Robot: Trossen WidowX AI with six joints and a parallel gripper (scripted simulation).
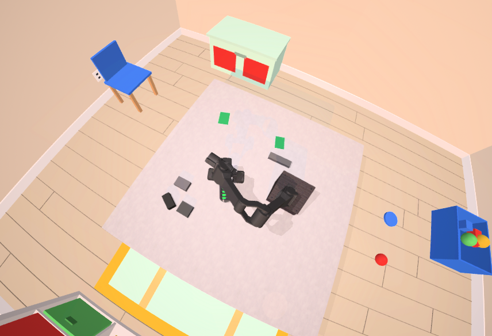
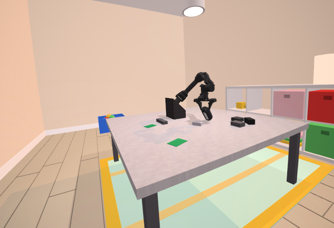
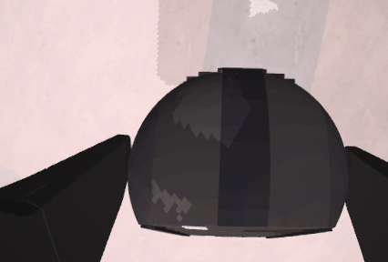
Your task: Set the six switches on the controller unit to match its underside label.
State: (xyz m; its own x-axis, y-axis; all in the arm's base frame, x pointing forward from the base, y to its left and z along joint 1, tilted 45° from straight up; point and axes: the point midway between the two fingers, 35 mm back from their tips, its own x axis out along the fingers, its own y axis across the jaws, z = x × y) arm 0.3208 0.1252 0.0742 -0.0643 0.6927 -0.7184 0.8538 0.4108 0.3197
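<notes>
Right now the light grey block is 4 cm ahead of my gripper tip, 10 cm to the right of it and 9 cm below it. The rest, counted from my gripper tip: dark bar 18 cm behind, 34 cm to the right, 9 cm below.
</notes>
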